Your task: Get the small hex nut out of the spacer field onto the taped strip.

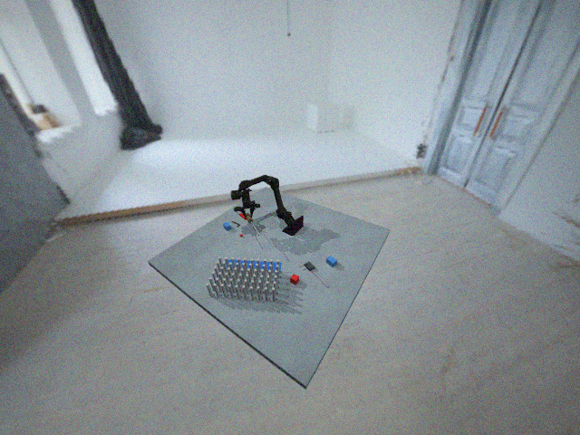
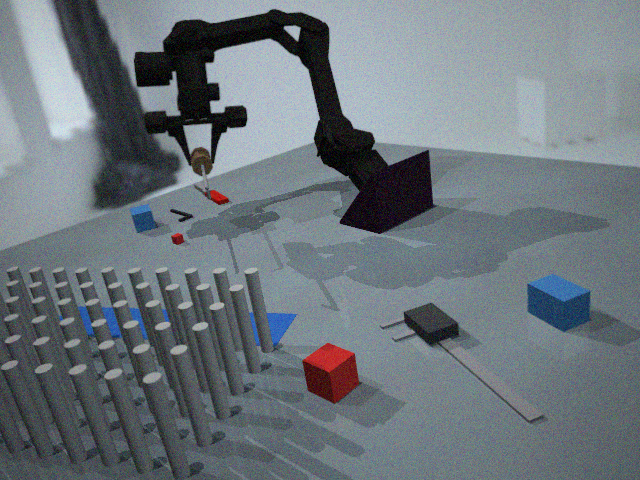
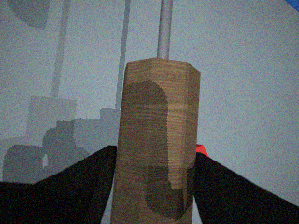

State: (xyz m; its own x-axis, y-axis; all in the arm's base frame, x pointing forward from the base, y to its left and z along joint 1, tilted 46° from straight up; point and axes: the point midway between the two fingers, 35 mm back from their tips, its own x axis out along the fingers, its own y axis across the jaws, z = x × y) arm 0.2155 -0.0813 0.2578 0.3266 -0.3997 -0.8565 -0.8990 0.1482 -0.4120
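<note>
My gripper tip is 230 mm short of the blue taped strip, 260 mm to the right of it and 140 mm above it. From my gripper tip the other things lie so: red-handled tool (120 mm behind, 270 mm to the right, 140 mm below); L-shaped piece (170 mm to the right, 140 mm below); small red cube (70 mm ahead, 30 mm to the right, 140 mm below).
</note>
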